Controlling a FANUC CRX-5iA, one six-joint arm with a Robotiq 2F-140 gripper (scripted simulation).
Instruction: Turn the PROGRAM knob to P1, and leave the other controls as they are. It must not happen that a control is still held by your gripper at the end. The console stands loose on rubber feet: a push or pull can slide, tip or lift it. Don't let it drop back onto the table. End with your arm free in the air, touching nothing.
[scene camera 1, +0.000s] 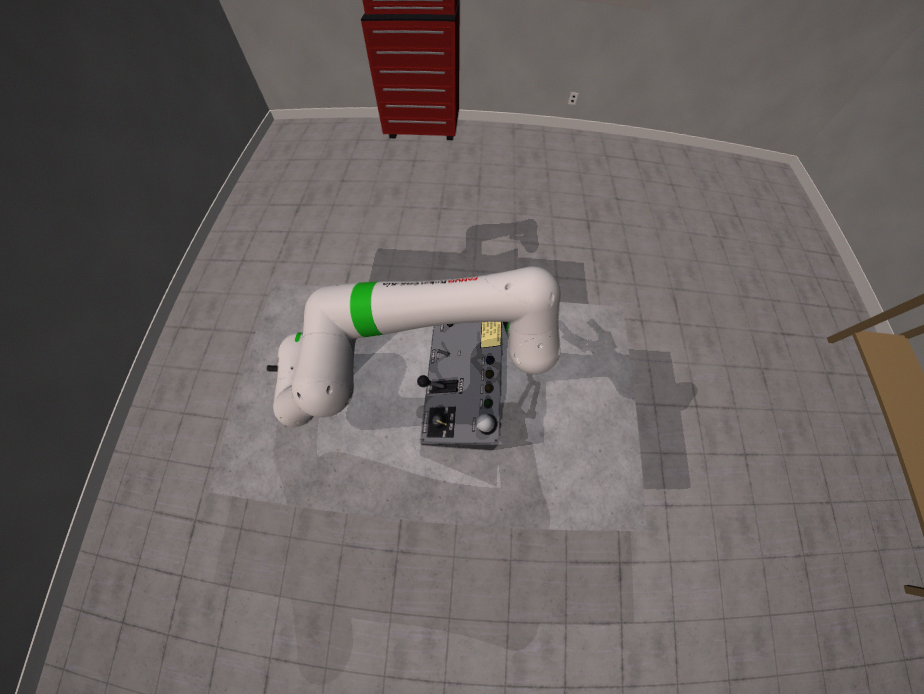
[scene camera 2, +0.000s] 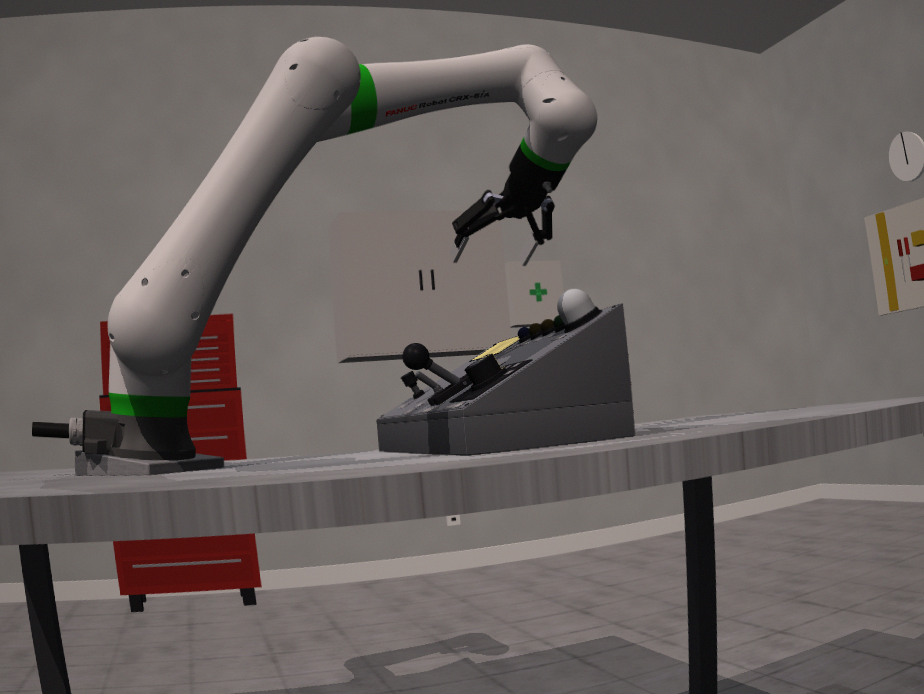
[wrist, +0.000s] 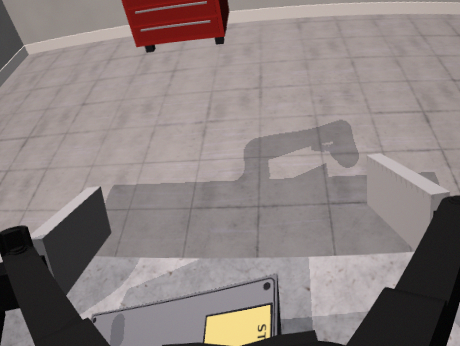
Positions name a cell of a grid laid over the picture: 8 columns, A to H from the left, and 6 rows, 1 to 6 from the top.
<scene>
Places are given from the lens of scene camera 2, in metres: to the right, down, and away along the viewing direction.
my gripper (scene camera 2: E3): 0.05, -0.17, 1.62
grey sloped console (scene camera 2: E4): 0.11, 0.05, 1.12
</scene>
